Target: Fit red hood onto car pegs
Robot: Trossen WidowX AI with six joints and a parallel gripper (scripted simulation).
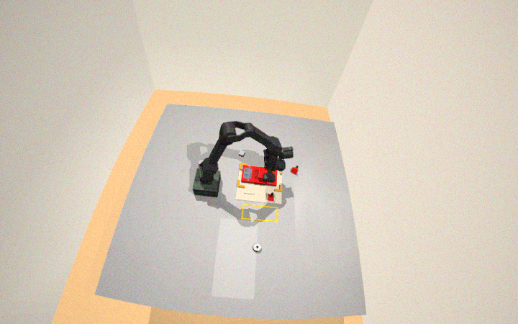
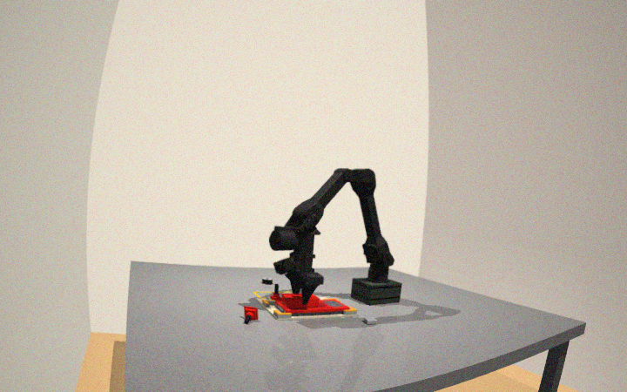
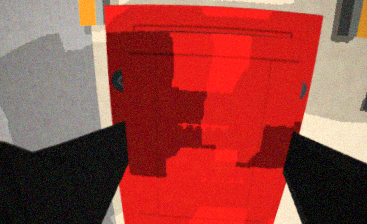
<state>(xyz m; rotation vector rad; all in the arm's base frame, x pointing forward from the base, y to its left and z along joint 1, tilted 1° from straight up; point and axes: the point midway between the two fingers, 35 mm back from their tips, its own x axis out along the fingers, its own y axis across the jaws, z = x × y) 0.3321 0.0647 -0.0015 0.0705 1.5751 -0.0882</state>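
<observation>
The red hood lies 10 mm above my gripper tip. Also, from my gripper tip: grey engine block 10 mm below; then cream jig 30 mm behind, 30 mm to the right, 30 mm below.
</observation>
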